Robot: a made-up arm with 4 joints.
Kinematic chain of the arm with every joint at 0, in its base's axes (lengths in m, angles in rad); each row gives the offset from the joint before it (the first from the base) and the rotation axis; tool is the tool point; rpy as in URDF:
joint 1: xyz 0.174 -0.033 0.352 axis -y
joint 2: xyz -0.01 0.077 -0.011 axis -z
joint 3: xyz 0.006 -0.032 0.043 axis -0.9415 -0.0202 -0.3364
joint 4: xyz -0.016 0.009 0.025 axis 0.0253 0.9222 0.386
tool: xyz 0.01 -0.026 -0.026 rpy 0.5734 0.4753 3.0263
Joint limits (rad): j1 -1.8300..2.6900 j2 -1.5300..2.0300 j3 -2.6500..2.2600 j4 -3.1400..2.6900
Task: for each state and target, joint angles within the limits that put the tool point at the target. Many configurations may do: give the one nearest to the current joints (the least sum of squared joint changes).
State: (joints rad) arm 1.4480 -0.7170 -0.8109 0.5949
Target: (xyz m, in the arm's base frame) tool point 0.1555 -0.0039 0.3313
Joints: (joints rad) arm 1.6383 -0.0713 -0.5916 0.9472
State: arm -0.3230 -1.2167 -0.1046 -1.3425
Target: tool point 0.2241 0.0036 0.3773
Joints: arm -0.4073 -0.7180 -0.2681 -1.2925
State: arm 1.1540 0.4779 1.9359 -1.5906
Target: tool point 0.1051 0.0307 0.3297
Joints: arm 1.4877 0.7307 1.1021 -1.8250
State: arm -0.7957 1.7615 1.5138 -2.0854
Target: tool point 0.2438 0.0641 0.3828
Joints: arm -1.5648 1.9483 0.8938 -2.2480
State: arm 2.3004 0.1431 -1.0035 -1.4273
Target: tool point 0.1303 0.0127 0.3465
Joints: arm 2.6900 -0.7351 -0.8600 -0.8965
